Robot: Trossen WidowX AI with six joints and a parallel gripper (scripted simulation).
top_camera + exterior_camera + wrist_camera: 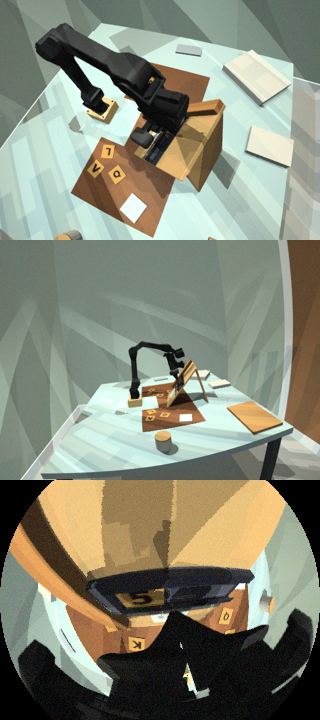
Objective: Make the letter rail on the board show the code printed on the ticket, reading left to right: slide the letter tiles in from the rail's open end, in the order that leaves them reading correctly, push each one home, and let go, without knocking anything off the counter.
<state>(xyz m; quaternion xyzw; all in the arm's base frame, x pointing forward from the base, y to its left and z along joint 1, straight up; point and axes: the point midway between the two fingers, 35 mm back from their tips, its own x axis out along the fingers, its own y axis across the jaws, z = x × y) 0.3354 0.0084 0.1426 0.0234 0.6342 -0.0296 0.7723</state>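
My gripper tip is 20 mm short of the s tile, 30 mm to the right of it and 20 mm above it. Also, from my gripper tip: white ticket: 40 mm behind, 100 mm below; brown mat: 140 mm behind, 20 mm to the left, 170 mm below; k tile: 150 mm behind, 120 mm to the left, 170 mm below.
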